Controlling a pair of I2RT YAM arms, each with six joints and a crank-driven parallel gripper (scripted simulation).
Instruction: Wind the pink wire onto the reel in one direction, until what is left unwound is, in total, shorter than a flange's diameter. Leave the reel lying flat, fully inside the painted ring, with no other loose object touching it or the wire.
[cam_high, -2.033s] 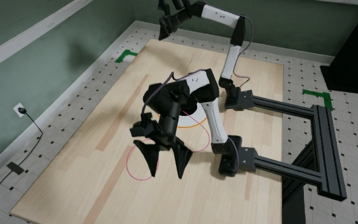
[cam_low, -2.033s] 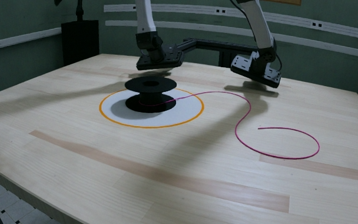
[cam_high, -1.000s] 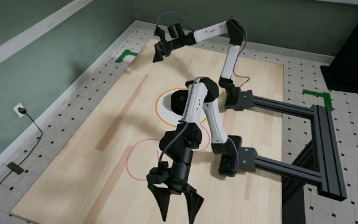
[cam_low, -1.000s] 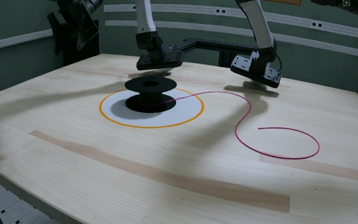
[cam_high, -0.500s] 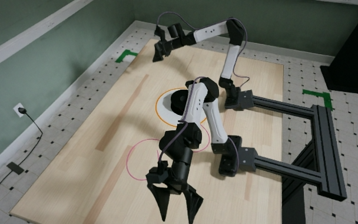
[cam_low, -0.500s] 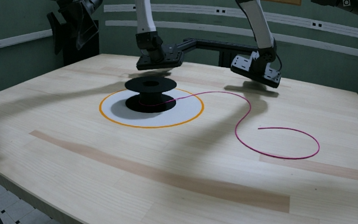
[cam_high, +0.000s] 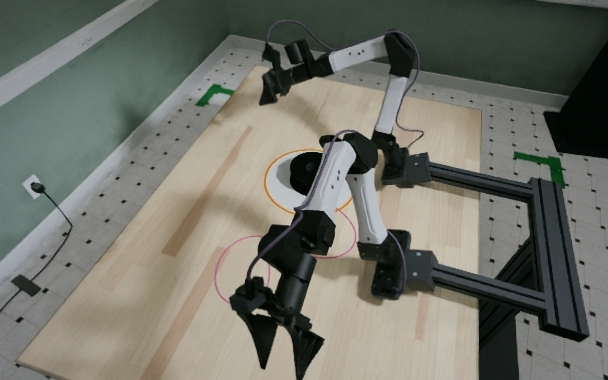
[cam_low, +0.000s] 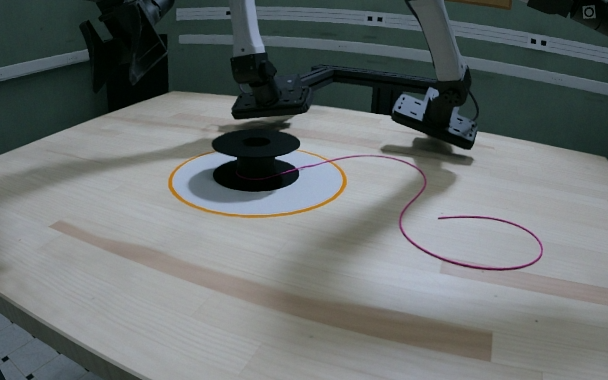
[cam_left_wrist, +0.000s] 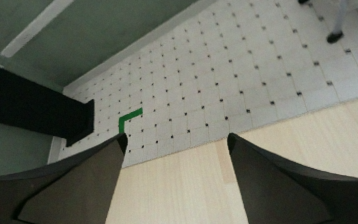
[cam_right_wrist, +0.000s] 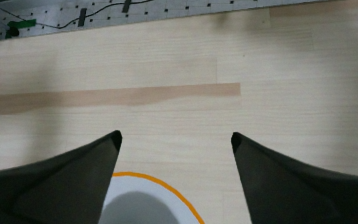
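Now: the black reel 210 mm behind my right hand, 180 mm below it and 160 mm to the left of it. From my right hand the other things lie so: orange painted ring 210 mm below, 200 mm behind, 160 mm to the left.
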